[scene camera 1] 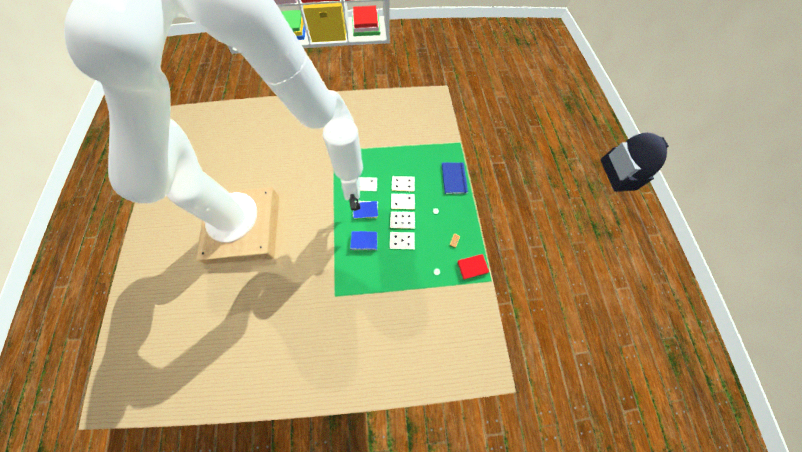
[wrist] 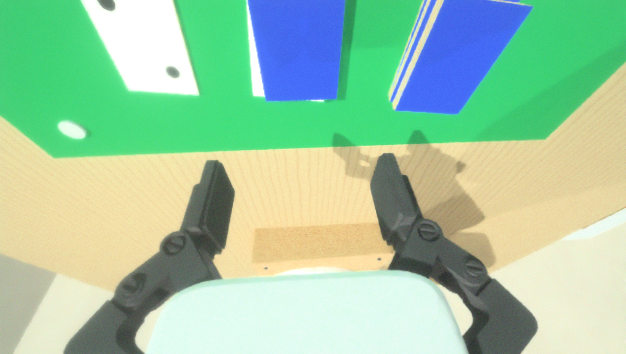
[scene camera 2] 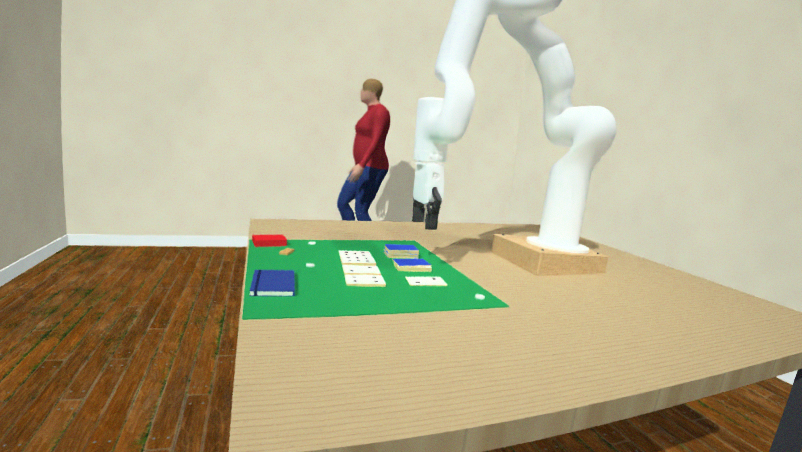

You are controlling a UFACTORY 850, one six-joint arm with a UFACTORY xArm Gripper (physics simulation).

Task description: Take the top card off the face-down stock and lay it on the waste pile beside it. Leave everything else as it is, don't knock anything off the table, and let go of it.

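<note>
The face-down stock [scene camera 1: 363, 240] [scene camera 2: 401, 247] [wrist: 450, 65] is a blue-backed stack with slightly uneven edges. Beside it, a blue-backed card [scene camera 1: 367, 209] [scene camera 2: 412, 262] [wrist: 302, 50] lies flat on the waste pile [wrist: 257, 82], a little offset, so a white strip of the pile shows along its left side in the wrist view. My gripper [scene camera 1: 353, 203] [scene camera 2: 425, 223] [wrist: 302, 172] is open and empty. It hangs well above the table at the robot's side of the piles, apart from both. The far ends of both piles are cut off in the wrist view.
A face-up card [scene camera 1: 368, 183] [scene camera 2: 426, 281] [wrist: 155, 55] lies on the waste pile's other side. Several face-up cards [scene camera 1: 402, 220] form a column. A blue notebook [scene camera 1: 454, 177] [scene camera 2: 274, 282], red box [scene camera 1: 472, 266] [scene camera 2: 269, 240], orange block [scene camera 1: 454, 240] and white discs [scene camera 1: 435, 211] [wrist: 72, 129] lie farther out.
</note>
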